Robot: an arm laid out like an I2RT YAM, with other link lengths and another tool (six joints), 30 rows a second.
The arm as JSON. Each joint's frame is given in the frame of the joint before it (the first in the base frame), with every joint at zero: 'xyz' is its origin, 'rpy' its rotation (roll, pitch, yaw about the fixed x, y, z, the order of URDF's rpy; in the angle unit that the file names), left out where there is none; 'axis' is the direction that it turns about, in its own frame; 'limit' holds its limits. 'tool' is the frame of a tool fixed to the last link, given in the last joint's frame.
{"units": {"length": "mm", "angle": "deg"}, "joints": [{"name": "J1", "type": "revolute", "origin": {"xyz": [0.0, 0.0, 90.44]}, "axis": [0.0, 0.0, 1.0], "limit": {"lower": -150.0, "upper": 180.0}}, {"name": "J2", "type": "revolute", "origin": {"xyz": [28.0, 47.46, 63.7], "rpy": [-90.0, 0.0, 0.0]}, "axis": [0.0, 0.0, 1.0], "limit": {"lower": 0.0, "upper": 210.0}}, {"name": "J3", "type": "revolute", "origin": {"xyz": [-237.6, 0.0, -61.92], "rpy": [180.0, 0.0, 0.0]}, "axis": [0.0, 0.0, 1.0], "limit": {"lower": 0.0, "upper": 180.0}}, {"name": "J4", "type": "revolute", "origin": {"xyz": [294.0, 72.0, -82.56]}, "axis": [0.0, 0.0, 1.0], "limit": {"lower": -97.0, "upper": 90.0}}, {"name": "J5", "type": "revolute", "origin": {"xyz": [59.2, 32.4, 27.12], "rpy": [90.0, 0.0, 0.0]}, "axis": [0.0, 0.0, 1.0], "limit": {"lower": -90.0, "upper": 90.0}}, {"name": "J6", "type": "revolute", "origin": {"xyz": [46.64, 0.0, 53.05], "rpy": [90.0, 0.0, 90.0]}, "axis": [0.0, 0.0, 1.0], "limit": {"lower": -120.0, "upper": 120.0}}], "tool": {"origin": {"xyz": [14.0, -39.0, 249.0], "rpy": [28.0, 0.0, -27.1]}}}
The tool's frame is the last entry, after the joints.
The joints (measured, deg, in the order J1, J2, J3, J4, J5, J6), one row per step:
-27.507 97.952 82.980 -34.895 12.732 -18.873
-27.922 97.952 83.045 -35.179 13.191 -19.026
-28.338 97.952 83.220 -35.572 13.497 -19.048
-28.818 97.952 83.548 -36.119 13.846 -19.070
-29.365 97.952 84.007 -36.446 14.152 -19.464
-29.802 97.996 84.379 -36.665 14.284 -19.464
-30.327 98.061 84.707 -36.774 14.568 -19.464
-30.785 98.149 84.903 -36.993 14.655 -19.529
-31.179 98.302 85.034 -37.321 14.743 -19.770
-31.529 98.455 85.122 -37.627 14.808 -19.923
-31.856 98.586 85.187 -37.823 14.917 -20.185
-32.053 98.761 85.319 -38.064 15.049 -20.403
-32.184 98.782 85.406 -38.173 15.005 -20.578
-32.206 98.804 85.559 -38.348 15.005 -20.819
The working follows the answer.
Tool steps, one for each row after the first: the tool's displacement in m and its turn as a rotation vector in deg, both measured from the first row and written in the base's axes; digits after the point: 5 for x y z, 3 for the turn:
-0.00436 -0.00513 -0.00018 -0.278 0.432 -0.596
-0.00835 -0.00967 0.00012 -0.392 0.747 -1.191
-0.01287 -0.01491 0.00127 -0.532 1.080 -1.877
-0.01617 -0.02106 0.00449 -0.968 1.276 -2.327
-0.01848 -0.02577 0.00678 -1.103 1.233 -2.850
-0.02160 -0.03197 0.00905 -1.361 1.209 -3.560
-0.02465 -0.03620 0.00918 -1.388 1.378 -4.024
-0.02794 -0.03936 0.00759 -1.375 1.846 -4.288
-0.03103 -0.04202 0.00568 -1.297 2.278 -4.558
-0.03377 -0.04477 0.00426 -1.343 2.686 -4.753
-0.03577 -0.04654 0.00288 -1.377 3.100 -4.863
-0.03643 -0.04734 0.00297 -1.395 3.211 -4.834
-0.03655 -0.04733 0.00343 -1.472 3.373 -4.673

Tool pose at each row, in the base's axes (x y z in m, rotation vector in deg; rounded; the steps above come from the unrounded poses):
0.52367 -0.30064 0.13082 -121.253 79.134 -80.354
0.51931 -0.30576 0.13064 -121.613 79.923 -80.474
0.51532 -0.31031 0.13094 -121.752 80.738 -80.532
0.51080 -0.31554 0.13210 -121.885 81.664 -80.631
0.50750 -0.32170 0.13531 -122.163 82.123 -81.056
0.50519 -0.32641 0.13760 -121.983 82.709 -81.421
0.50206 -0.33260 0.13987 -121.815 83.488 -81.959
0.49902 -0.33684 0.14001 -121.798 84.125 -82.007
0.49573 -0.34000 0.13841 -122.140 84.643 -81.674
0.49264 -0.34266 0.13650 -122.400 85.180 -81.307
0.48990 -0.34540 0.13508 -122.750 85.563 -81.056
0.48790 -0.34718 0.13370 -123.132 85.846 -80.757
0.48724 -0.34797 0.13379 -123.267 85.844 -80.664
0.48712 -0.34797 0.13426 -123.548 85.670 -80.536

